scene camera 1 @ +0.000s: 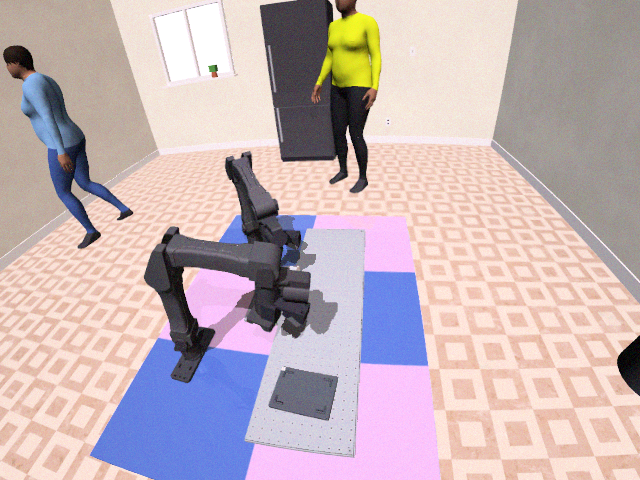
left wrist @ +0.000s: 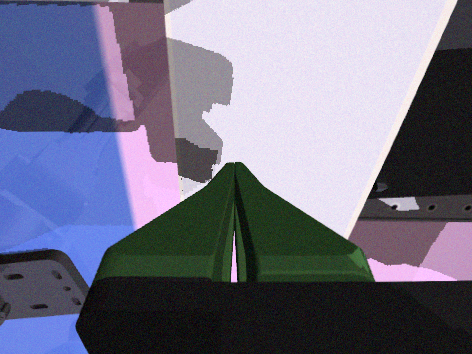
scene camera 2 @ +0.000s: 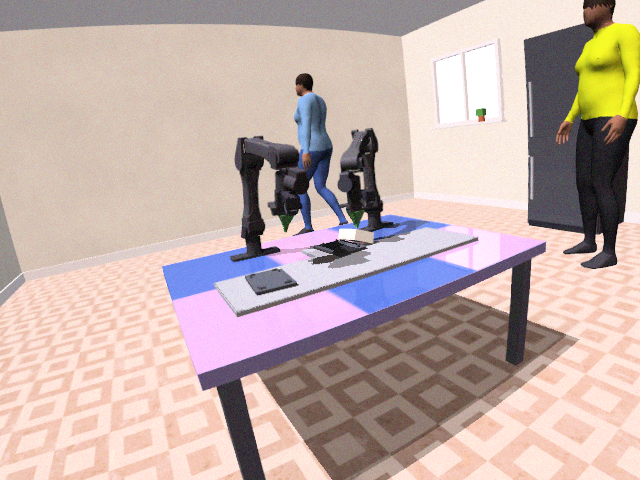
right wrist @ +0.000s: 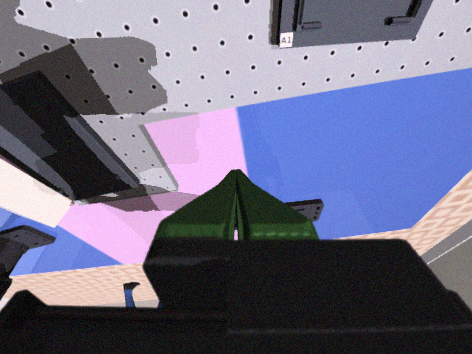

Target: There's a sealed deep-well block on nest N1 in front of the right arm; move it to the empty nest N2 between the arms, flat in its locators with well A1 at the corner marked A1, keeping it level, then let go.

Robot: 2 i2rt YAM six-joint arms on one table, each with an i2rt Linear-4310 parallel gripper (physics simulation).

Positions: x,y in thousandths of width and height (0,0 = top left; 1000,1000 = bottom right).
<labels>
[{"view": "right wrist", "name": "my right gripper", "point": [499,501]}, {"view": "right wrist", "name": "white block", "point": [71,566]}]
</labels>
